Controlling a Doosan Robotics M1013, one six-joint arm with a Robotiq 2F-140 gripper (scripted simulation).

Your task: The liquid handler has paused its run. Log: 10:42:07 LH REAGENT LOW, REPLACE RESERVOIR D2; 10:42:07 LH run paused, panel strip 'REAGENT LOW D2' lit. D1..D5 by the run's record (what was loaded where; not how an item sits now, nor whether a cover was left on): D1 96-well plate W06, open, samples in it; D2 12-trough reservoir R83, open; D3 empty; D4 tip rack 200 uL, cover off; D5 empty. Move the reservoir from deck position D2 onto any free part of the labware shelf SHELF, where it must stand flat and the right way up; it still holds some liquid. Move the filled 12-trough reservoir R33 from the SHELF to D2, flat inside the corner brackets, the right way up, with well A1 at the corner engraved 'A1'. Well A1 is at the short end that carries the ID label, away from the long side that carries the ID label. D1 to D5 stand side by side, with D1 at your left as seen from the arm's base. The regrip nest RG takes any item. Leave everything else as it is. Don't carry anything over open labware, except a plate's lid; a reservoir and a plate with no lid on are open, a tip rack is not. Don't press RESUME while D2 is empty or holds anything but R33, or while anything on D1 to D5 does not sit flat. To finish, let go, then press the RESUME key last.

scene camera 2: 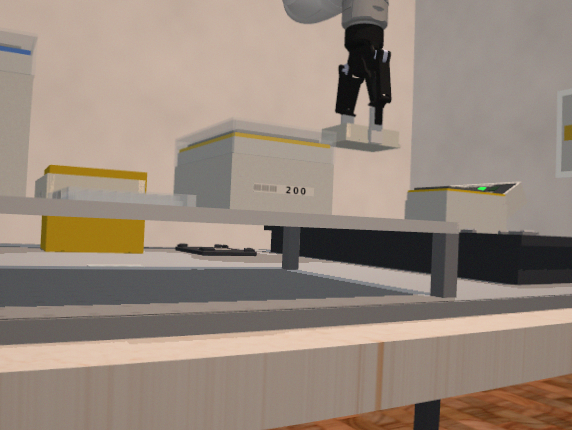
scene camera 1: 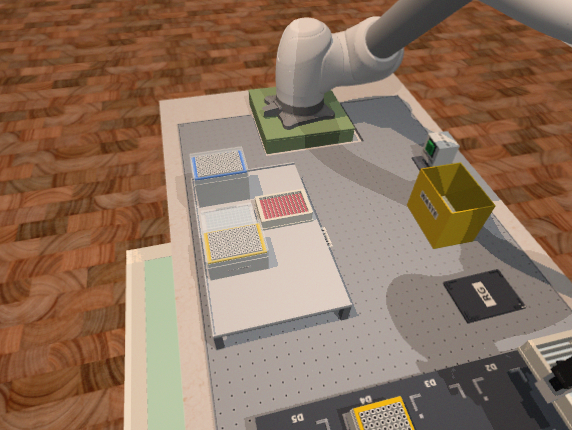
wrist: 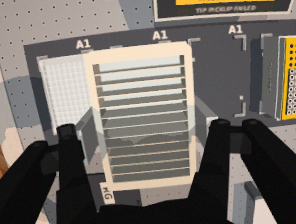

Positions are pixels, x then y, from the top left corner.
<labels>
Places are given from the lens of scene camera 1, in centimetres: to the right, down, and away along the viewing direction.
yellow waste bin (scene camera 1: 442, 228): 37, 3, 92
clear-lidded plate (scene camera 1: 227, 215): -14, 0, 94
</labels>
